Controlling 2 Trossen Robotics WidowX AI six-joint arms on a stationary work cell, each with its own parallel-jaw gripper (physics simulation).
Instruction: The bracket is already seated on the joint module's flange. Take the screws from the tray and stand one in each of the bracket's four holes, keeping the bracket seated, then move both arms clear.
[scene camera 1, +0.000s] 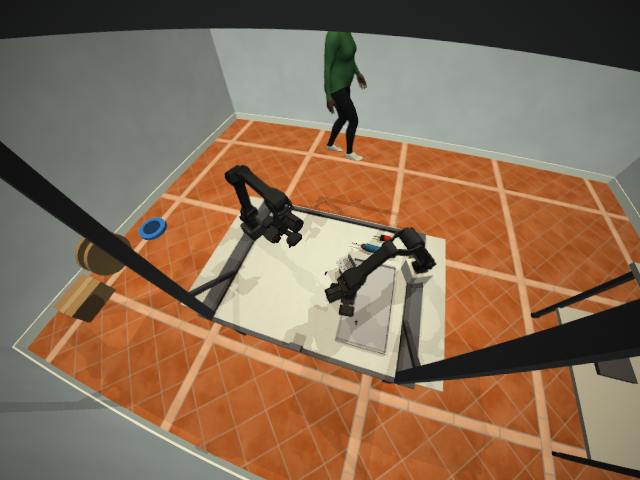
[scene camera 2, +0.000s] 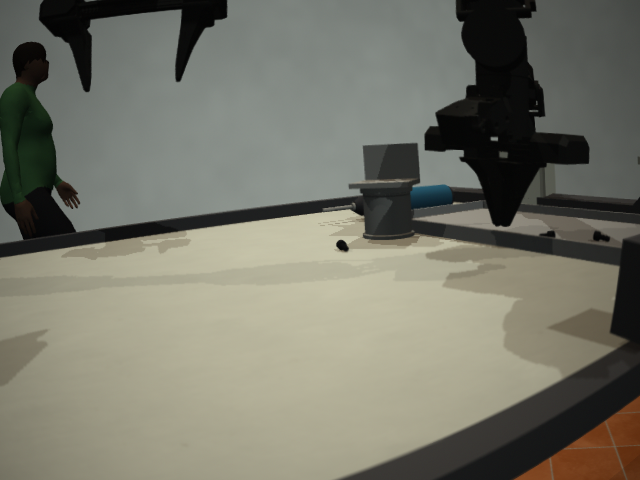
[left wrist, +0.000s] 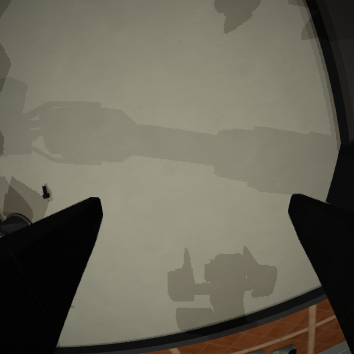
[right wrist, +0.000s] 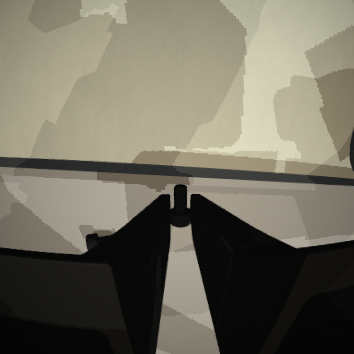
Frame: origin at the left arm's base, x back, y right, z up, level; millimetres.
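Where they show: left gripper, between the fingertips: (scene camera 1: 282, 242) (scene camera 2: 131, 85) (left wrist: 196, 205); right gripper, between the fingertips: (scene camera 1: 347, 298) (scene camera 2: 501, 225) (right wrist: 179, 202); left arm's base, origin of its link: (scene camera 1: 252, 224); right arm's base, origin of its link: (scene camera 1: 419, 267).
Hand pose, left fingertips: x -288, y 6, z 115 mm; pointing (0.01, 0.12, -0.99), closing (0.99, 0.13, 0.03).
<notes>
Each offset is from my left fingertips to the top centre of the thing. "spot": to the spot under its first point.
The grey bracket (scene camera 2: 391, 161) sits on the flange of the upright grey joint module @(dx -254, dy -159, dz -122 mm) (scene camera 2: 387, 214) (left wrist: 15, 223); its holes cannot be made out. My right gripper (scene camera 2: 502, 225) (right wrist: 179, 202) is shut on a black screw @(dx -358, dy -45, dz -157 mm) (right wrist: 180, 206), threaded end away from the camera, low by the tray @(dx -438, dy -108, dz -170 mm) (scene camera 2: 454, 229) (right wrist: 240, 176), right of the module in scene camera 2. Two black screws @(dx -406, dy -25, dz -171 mm) (scene camera 2: 547, 234) @(dx -458, dy +10, dz -171 mm) (scene camera 2: 600, 236) lie in the tray; one screw @(spot: dx -405, dy -20, dz -173 mm) (right wrist: 92, 241) shows partly behind a finger. Another screw @(dx -193, dy -82, dz -175 mm) (scene camera 2: 342, 245) (left wrist: 46, 192) lies on the table before the module. My left gripper (scene camera 2: 132, 85) (left wrist: 196, 205) is open, high above the table.
A blue-handled screwdriver @(spot: dx -280, dy -335, dz -150 mm) (scene camera 1: 370, 248) (scene camera 2: 433, 196) lies behind the module, with a red-handled tool @(dx -283, dy -447, dz -152 mm) (scene camera 1: 385, 238) near it. Dark rails (scene camera 2: 129, 228) edge the table. A person in green (scene camera 1: 339, 62) (scene camera 2: 25, 134) is beyond the table.
</notes>
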